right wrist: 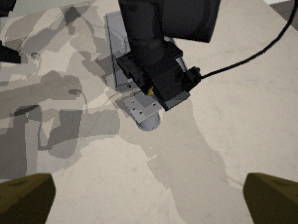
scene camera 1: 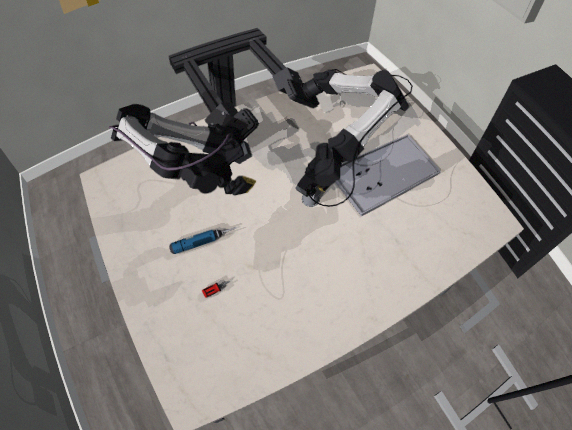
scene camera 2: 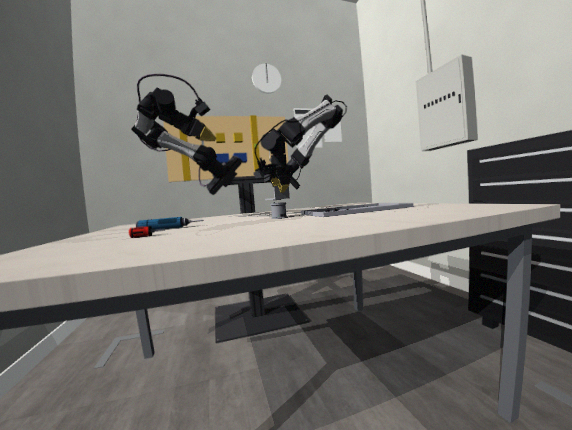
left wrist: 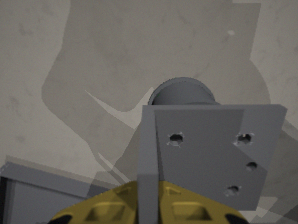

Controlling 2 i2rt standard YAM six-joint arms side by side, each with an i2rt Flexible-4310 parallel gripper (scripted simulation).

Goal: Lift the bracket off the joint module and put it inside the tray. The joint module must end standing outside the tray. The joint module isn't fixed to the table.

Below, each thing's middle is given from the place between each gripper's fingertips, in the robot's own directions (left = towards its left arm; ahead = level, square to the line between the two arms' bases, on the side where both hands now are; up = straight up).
Scene:
The grey tray point(scene camera 1: 397, 165) is 70 mm ahead of my left hand, 310 mm to the left of it and 100 mm below it. Also, from my left hand: round grey joint module point(left wrist: 182, 90) (30 mm behind, 80 mm below); grey L-shaped bracket point(left wrist: 208, 158) (30 mm behind, 20 mm below).
Right now the grey L-shaped bracket is 50 mm ahead of my right hand, 220 mm to the left of it and 240 mm below it. Also, from my right hand: grey tray (150 mm ahead, 540 mm to the left, 320 mm below); then round grey joint module (50 mm ahead, 230 mm to the left, 290 mm below).

